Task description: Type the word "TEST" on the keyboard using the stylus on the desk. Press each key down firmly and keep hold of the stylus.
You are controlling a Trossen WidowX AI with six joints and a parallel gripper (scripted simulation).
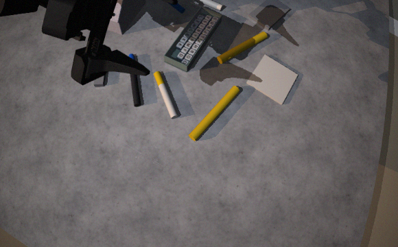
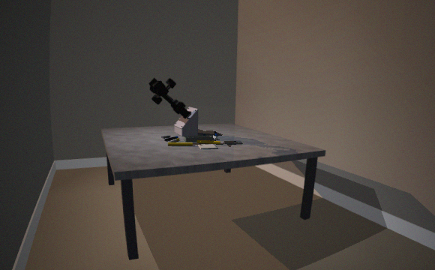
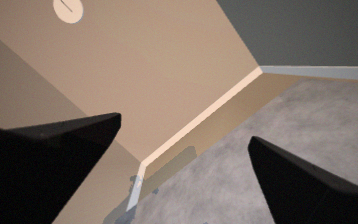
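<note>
The T key is 320 mm below my gripper tip, 260 mm to the left of it and 50 mm behind it. Also, from my gripper tip: grey block (330 mm below, 230 mm behind, 50 mm to the left); yellow-and-white marker (330 mm below, 80 mm to the left, 70 mm behind); white pad (330 mm below, 230 mm to the left, 150 mm ahead).
</note>
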